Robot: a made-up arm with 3 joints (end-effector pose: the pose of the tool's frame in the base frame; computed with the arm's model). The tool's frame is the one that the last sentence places. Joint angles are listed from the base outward.
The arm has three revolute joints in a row. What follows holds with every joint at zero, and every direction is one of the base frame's.
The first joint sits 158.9 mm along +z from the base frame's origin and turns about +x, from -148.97 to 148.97 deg.
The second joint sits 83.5 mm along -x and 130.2 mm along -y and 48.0 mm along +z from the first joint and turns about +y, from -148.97 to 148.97 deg.
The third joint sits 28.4 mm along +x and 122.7 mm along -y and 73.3 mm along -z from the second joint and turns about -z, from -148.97 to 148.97 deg.
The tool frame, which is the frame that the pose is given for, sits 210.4 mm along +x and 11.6 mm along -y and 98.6 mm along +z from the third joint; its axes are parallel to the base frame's.
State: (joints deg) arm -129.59 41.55 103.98
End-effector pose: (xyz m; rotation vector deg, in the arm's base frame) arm -0.0919 0.3583 0.4521 114.63 102.73 91.60
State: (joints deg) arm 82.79 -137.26 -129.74
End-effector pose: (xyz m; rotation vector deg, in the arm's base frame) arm -0.0293 0.0257 0.0713 -68.36 -66.39 -1.81
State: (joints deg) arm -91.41 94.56 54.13
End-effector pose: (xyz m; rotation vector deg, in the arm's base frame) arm -0.0696 -0.0852 0.5913 -107.65 38.15 -110.56
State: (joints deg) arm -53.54 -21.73 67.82
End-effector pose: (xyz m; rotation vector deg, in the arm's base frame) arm -0.0027 -0.1823 0.5864 -33.89 -47.93 -51.94
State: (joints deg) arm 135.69 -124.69 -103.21
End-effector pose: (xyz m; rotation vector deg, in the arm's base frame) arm -0.0995 0.0138 0.1081 0.65 -68.12 -46.59
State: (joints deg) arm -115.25 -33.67 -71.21
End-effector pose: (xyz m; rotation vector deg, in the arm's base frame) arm -0.0084 0.1407 0.1561 -115.17 53.08 76.61
